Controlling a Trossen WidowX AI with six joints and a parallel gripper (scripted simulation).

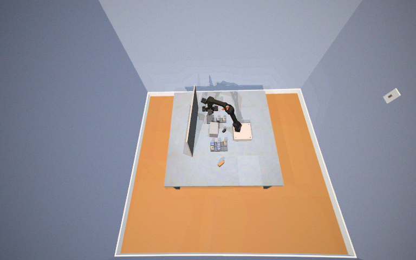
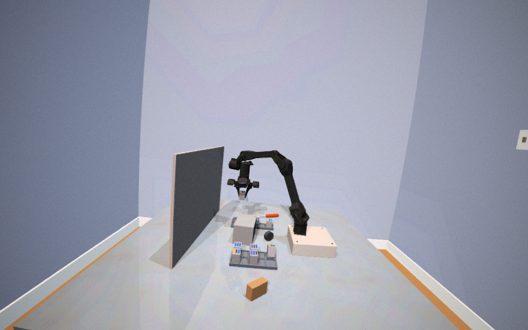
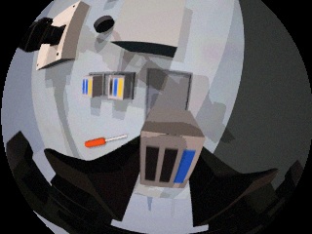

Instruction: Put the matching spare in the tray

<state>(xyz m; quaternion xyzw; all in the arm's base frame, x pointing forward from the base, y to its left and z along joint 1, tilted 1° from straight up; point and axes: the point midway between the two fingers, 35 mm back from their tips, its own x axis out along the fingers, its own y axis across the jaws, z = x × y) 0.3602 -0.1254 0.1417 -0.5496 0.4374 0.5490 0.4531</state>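
Now: gripper tip 17 cm above the flat grey tray. The rest, counted from my gripper tip: grey spare 2 cm above; mounted unit 8 cm behind, 17 cm to the left, 12 cm below; tall panel 16 cm ahead, 19 cm to the left, 6 cm above.
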